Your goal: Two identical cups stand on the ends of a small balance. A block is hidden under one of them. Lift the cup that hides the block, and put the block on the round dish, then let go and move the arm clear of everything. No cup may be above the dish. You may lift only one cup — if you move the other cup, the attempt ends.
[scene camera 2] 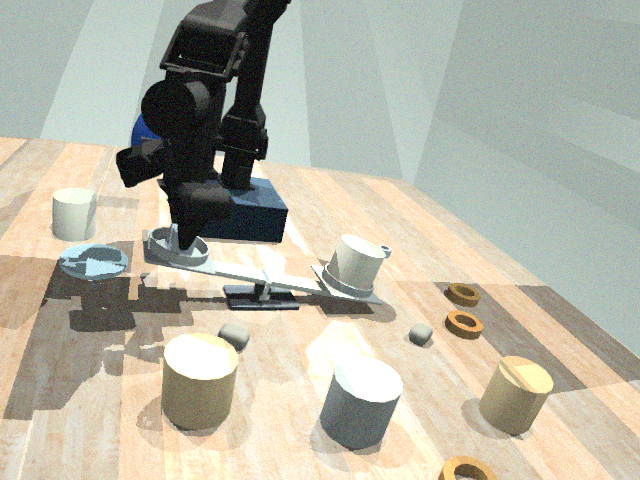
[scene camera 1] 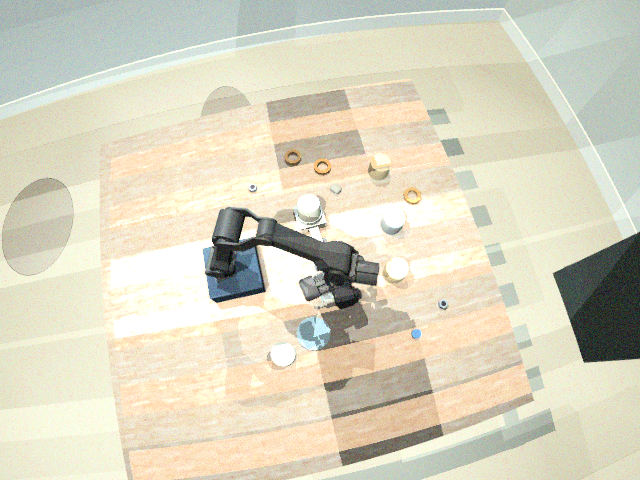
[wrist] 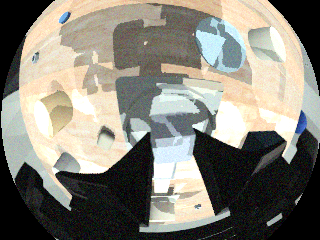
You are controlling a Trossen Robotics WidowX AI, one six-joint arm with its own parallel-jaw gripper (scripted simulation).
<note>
The pictures show: my gripper, a small pale block and a pale blue round dish.
My gripper shows as well in scene camera 1 and in the wrist view.
</note>
